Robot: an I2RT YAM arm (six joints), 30 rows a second.
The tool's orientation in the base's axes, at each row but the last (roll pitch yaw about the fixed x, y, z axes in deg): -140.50, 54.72, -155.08; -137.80, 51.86, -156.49; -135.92, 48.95, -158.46; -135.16, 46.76, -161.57; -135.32, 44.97, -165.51; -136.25, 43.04, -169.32; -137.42, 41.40, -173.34
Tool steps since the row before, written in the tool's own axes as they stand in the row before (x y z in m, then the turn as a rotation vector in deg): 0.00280, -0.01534, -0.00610, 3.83, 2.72, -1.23; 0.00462, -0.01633, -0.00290, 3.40, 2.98, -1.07; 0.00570, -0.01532, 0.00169, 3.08, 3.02, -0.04; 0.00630, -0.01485, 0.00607, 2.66, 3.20, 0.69; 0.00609, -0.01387, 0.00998, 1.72, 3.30, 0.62; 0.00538, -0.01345, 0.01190, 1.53, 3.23, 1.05; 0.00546, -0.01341, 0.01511, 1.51, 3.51, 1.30
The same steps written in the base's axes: -0.00882, -0.01287, 0.00607, -2.64, 1.95, -3.58; -0.00803, -0.01456, 0.00447, -2.22, 2.23, -3.42; -0.00563, -0.01532, 0.00190, -1.23, 1.87, -3.68; -0.00367, -0.01684, -0.00036, -0.39, 1.75, -3.82; -0.00177, -0.01789, -0.00242, 0.23, 2.03, -3.17; -0.00101, -0.01845, -0.00316, 0.61, 1.75, -3.23; -0.00039, -0.02028, -0.00515, 0.87, 1.82, -3.50
